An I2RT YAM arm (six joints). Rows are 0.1 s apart.
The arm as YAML. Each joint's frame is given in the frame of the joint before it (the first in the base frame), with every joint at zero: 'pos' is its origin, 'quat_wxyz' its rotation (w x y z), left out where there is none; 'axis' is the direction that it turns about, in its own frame. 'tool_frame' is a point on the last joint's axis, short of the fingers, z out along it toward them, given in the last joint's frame.
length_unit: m
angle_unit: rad
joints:
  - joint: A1
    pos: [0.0, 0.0, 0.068]
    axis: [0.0, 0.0, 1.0]
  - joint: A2
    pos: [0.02, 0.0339, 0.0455]
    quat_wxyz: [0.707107, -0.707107, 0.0, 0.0]
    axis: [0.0, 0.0, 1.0]
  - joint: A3
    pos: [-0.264, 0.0, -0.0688]
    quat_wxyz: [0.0, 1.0, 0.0, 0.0]
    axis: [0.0, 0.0, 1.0]
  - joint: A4
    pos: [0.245, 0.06, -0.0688]
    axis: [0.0, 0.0, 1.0]
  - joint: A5
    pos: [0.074, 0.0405, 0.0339]
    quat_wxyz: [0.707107, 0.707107, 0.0, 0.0]
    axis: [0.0, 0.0, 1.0]
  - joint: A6
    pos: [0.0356, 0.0, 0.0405]
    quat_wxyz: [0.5, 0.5, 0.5, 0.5]
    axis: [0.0, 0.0, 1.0]
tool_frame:
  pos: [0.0, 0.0, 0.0]
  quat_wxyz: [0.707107, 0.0, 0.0, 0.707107]
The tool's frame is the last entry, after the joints.
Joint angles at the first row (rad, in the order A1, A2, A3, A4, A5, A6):
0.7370, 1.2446, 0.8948, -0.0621, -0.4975, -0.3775
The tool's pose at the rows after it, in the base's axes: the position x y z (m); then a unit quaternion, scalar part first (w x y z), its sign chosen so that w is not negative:
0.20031 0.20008 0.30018 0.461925 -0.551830 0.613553 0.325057
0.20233 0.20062 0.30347 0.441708 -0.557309 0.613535 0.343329
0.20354 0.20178 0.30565 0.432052 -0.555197 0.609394 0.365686
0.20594 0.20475 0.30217 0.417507 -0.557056 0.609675 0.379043
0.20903 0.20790 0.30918 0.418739 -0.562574 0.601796 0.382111
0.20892 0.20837 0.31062 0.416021 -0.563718 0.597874 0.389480
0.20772 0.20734 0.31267 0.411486 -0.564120 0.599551 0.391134
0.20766 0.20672 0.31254 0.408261 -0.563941 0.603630 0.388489
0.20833 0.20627 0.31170 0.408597 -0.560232 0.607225 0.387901
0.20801 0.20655 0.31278 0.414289 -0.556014 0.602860 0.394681
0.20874 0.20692 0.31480 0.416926 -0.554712 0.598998 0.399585
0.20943 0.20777 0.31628 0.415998 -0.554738 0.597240 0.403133
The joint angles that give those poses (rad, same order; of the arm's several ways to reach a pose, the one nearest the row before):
0.7157, 1.2526, 0.9365, -0.1318, -0.5814, -0.3773
0.7072, 1.2682, 0.9708, -0.1848, -0.6323, -0.3766
0.7030, 1.2774, 0.9832, -0.1857, -0.6792, -0.3524
0.7025, 1.2993, 0.9910, -0.1922, -0.7098, -0.3456
0.7026, 1.3159, 1.0291, -0.2105, -0.7244, -0.3574
0.7025, 1.3177, 1.0347, -0.2124, -0.7420, -0.3537
0.7020, 1.3132, 1.0427, -0.2348, -0.7463, -0.3542
0.7010, 1.3131, 1.0465, -0.2506, -0.7410, -0.3574
0.6988, 1.3131, 1.0428, -0.2450, -0.7363, -0.3492
0.6995, 1.3087, 1.0341, -0.2140, -0.7445, -0.3296
0.6979, 1.3099, 1.0377, -0.2025, -0.7547, -0.3214
0.6980, 1.3142, 1.0454, -0.2033, -0.7624, -0.3178

